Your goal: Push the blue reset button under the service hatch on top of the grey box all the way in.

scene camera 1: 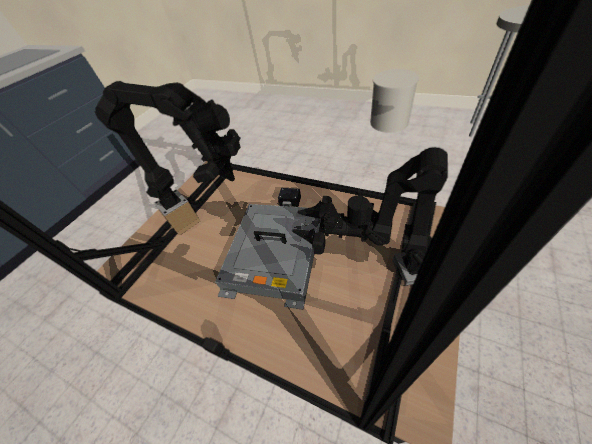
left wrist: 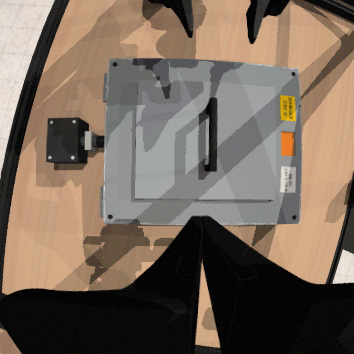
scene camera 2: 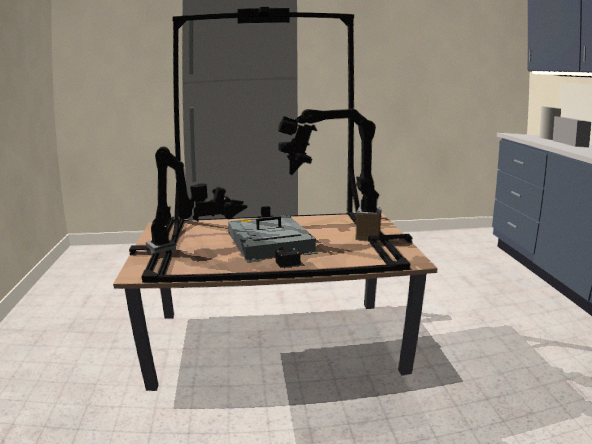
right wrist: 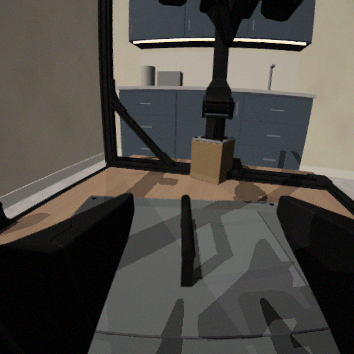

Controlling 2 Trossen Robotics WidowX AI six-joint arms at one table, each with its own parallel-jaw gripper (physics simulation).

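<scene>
The grey box [scene camera 1: 300, 269] [scene camera 2: 268, 247] [left wrist: 119, 182] [right wrist: 158, 205] lies flat in the middle of the table. Its service hatch [scene camera 1: 263, 260] [left wrist: 239, 140] [right wrist: 225, 288] is closed flat, with a black handle [scene camera 1: 270, 237] [scene camera 2: 269, 220] [left wrist: 211, 135] [right wrist: 186, 239] on top. The blue button is hidden. My left gripper [scene camera 1: 217, 173] [scene camera 2: 292, 169] [left wrist: 199, 223] is shut and empty, high above the box's edge. My right gripper [scene camera 1: 305, 222] [scene camera 2: 243, 204] [left wrist: 222, 37] [right wrist: 206, 203] is open and empty, low at the box's side, its fingers pointing over the lid towards the handle.
A small black block [scene camera 1: 289, 195] [scene camera 2: 288, 256] [left wrist: 67, 140] with a grey plug sits against one side of the box. A brown block [scene camera 1: 182, 218] [scene camera 2: 367, 225] [right wrist: 211, 159] carries the left arm's base. Black frame rails [scene camera 1: 219, 348] [scene camera 2: 272, 275] edge the table.
</scene>
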